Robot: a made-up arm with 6 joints. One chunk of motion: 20 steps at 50 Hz.
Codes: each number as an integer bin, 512 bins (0 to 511) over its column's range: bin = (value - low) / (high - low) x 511, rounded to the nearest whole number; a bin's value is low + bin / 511 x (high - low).
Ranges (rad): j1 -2.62..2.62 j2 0..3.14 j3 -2.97..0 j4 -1.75..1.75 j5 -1.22..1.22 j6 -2.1..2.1
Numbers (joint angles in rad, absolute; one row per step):
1: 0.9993 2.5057 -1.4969 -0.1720 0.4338 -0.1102
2: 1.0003 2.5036 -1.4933 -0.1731 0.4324 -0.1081
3: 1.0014 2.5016 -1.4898 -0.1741 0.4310 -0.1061
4: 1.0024 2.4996 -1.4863 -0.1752 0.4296 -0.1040
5: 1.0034 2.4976 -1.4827 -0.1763 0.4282 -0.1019
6: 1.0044 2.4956 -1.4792 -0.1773 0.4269 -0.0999
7: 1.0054 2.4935 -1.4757 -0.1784 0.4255 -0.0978
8: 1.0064 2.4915 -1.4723 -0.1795 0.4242 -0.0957
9: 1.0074 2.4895 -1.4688 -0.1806 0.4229 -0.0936
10: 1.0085 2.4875 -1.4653 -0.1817 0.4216 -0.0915
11: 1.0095 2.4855 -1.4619 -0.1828 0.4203 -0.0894
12: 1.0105 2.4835 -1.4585 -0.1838 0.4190 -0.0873
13: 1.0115 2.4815 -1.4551 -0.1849 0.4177 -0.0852
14: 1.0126 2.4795 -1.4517 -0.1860 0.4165 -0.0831
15: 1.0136 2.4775 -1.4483 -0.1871 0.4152 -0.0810
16: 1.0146 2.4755 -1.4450 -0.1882 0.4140 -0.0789
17: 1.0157 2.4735 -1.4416 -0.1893 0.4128 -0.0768
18: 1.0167 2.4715 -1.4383 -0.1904 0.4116 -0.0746
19: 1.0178 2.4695 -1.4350 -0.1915 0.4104 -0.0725
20: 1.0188 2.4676 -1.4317 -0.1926 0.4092 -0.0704
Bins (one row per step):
1: 353 408 253 230 346 242
2: 353 407 254 230 346 242
3: 353 407 255 230 346 243
4: 353 407 255 230 345 243
5: 353 406 256 230 345 243
6: 353 406 256 230 345 243
7: 354 406 257 229 345 244
8: 354 405 258 229 344 244
9: 354 405 258 229 344 244
10: 354 405 259 229 344 244
11: 354 404 259 229 344 245
12: 354 404 260 229 343 245
13: 354 404 261 229 343 245
14: 354 404 261 228 343 245
15: 354 403 262 228 342 246
16: 354 403 262 228 342 246
17: 355 403 263 228 342 246
18: 355 402 264 228 342 246
19: 355 402 264 228 341 247
20: 355 402 265 227 341 247

